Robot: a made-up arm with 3 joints. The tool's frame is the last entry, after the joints.
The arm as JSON. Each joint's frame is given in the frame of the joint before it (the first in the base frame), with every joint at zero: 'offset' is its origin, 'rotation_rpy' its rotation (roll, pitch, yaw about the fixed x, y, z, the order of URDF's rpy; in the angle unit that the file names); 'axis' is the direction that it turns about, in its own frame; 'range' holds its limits. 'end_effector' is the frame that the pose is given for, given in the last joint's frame.
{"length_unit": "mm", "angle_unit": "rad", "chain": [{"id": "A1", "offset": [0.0, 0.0, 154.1], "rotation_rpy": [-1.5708, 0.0, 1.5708], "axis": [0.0, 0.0, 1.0], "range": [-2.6, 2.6]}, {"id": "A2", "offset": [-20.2, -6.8, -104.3], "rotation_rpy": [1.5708, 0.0, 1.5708], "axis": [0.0, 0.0, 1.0], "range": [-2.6, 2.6]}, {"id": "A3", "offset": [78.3, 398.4, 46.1], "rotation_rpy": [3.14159, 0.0, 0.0], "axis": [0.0, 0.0, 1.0], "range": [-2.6, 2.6]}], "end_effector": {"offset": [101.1, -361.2, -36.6], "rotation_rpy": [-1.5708, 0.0, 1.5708]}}
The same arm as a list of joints. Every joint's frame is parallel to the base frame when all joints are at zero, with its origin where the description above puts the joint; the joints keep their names.
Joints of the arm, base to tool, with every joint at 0 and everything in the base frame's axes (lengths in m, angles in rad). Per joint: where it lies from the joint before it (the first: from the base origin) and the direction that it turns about. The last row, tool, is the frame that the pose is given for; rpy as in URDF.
A1: axis -x offset 0 0 0.1541
A2: axis +y offset 0.1043 -0.0202 0.0068
A3: axis -y offset -0.3984 0.0461 -0.0783
tool: offset -0.3612 0.0366 -0.1011 rpy 0 0 0
Joint limits (rad, base to tool): -2.6..2.6 -2.6..2.6 -2.6..2.6

